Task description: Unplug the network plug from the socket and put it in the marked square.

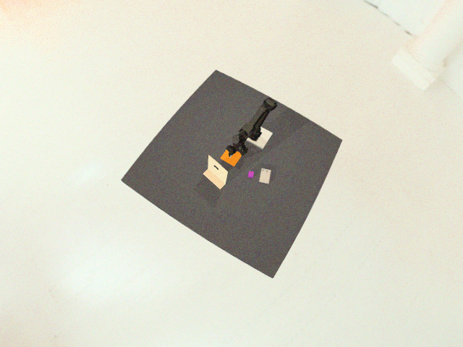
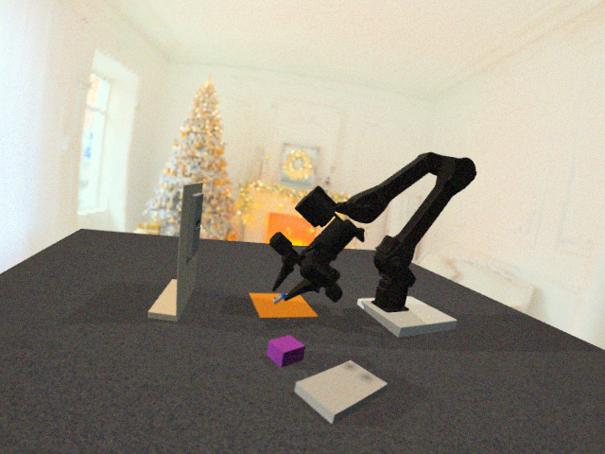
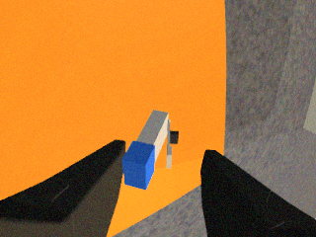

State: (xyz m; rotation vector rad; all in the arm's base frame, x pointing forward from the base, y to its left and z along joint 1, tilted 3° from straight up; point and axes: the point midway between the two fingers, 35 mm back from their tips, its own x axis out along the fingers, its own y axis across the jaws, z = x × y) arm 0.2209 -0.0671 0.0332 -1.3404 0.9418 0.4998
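The blue network plug is right at my gripper tip. From my gripper tip the other things lie so: orange marked square 1 cm behind, 1 cm to the left, 2 cm below; then flat grey slab 30 cm to the left, 1 cm below; then upright panel 20 cm ahead, 1 cm to the right, 8 cm above.
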